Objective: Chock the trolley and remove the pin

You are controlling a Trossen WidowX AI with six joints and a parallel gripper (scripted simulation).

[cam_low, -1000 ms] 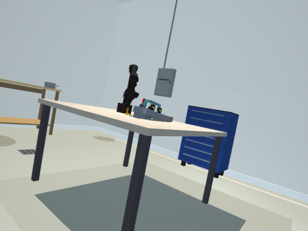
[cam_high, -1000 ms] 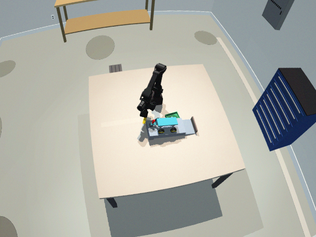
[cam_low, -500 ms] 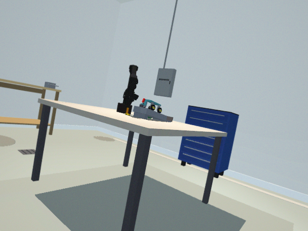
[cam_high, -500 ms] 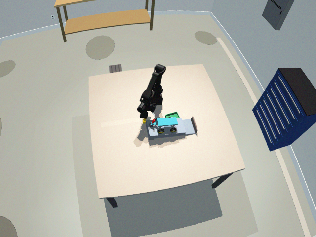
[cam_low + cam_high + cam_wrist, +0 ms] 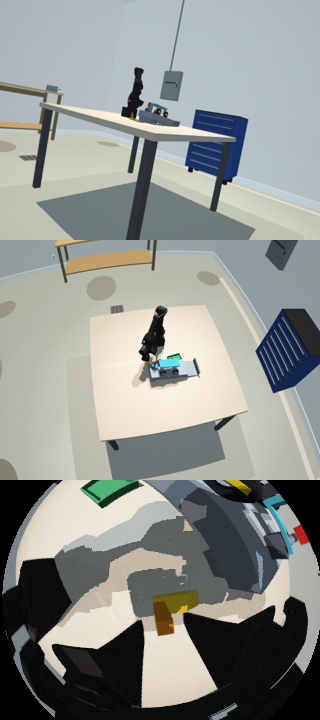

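My gripper tip is 2 cm short of the yellow chock, 1 cm to the left of it and 3 cm above it. Also, from my gripper tip: grey ramp: 16 cm ahead, 14 cm to the left; then red-headed stop pin: 14 cm ahead, 2 cm to the left, 8 cm above; then trolley: 16 cm ahead, 13 cm to the left, 6 cm above.
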